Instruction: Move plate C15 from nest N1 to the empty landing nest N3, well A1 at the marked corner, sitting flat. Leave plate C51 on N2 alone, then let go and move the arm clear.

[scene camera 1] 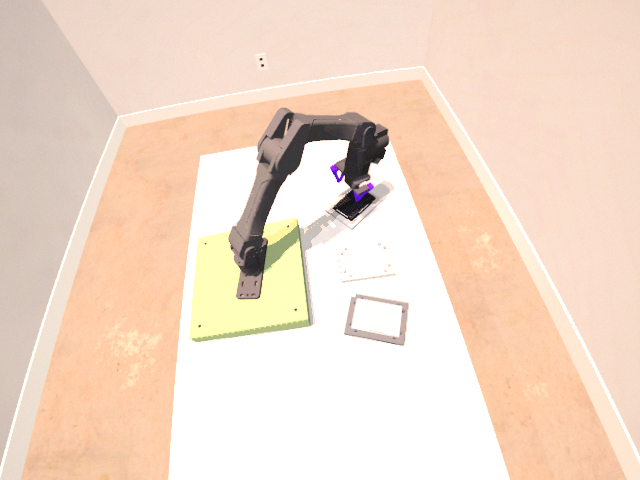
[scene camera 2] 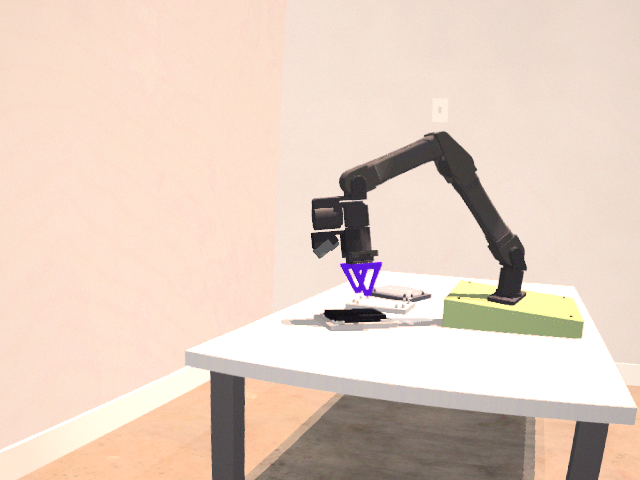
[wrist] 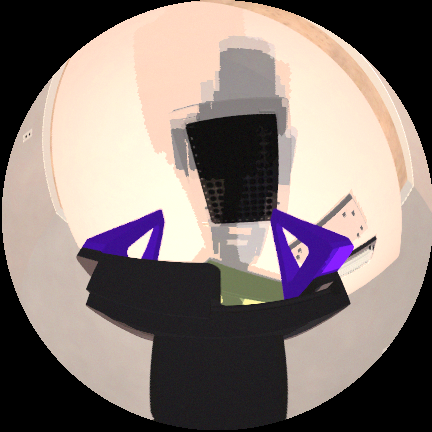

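Note:
A black well plate (scene camera 1: 353, 207) (scene camera 2: 355, 314) (wrist: 235, 165) lies flat on a pale nest (scene camera 1: 341, 217) (scene camera 2: 346, 326). My gripper (scene camera 1: 347, 190) (scene camera 2: 363, 292) (wrist: 217, 214) is wide open and empty, above the black plate's level. In the wrist view the plate lies between and beyond the fingertips, nearer the right one. An empty white nest (scene camera 1: 365, 262) (scene camera 2: 379, 304) (wrist: 350, 215) with small pegs stands in the middle of the row. A white plate (scene camera 1: 377, 317) (scene camera 2: 400, 291) (wrist: 357, 260) sits in a dark grey nest (scene camera 1: 374, 335). Plate labels, nest labels and the A1 corner mark are not legible.
The arm stands on a raised yellow-green base block (scene camera 1: 279, 304) (scene camera 2: 516, 322) beside the nests. The white table's edge (scene camera 2: 403, 395) runs past the black plate's end of the row. The arm's shadow falls across the black plate and its nest.

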